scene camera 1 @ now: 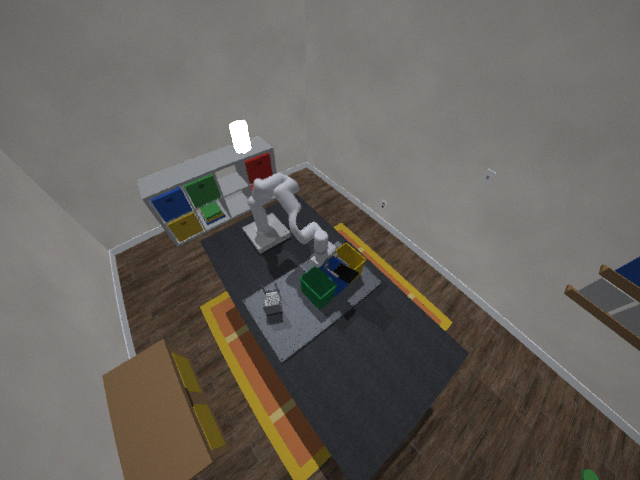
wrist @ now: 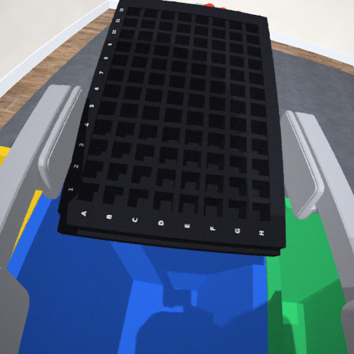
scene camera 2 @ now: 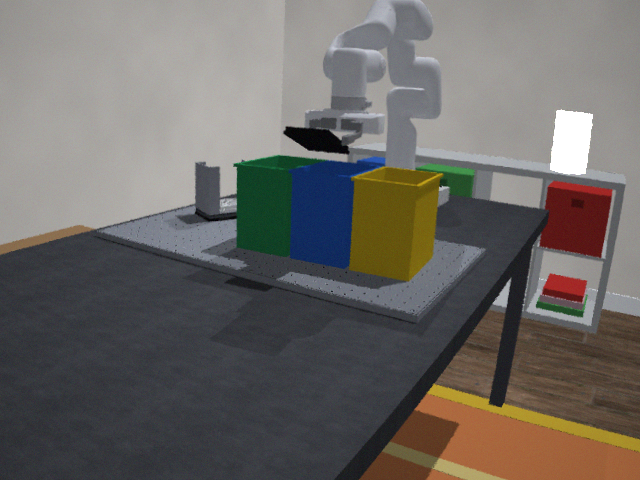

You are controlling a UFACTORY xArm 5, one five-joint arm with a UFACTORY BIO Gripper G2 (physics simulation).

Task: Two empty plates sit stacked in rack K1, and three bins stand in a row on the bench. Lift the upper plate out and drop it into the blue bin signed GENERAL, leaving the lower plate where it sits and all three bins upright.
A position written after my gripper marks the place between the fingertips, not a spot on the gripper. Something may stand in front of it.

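I can see my gripper (wrist: 183,112). There is a black well plate (scene camera 2: 321,140), (wrist: 179,145), and I see a yellow bin (scene camera 2: 394,215) as well. A blue bin (scene camera 2: 322,193), (wrist: 79,288) is visible to me too. And I see a green bin, which appears at (scene camera 2: 264,186) and again at (scene camera 1: 315,284).
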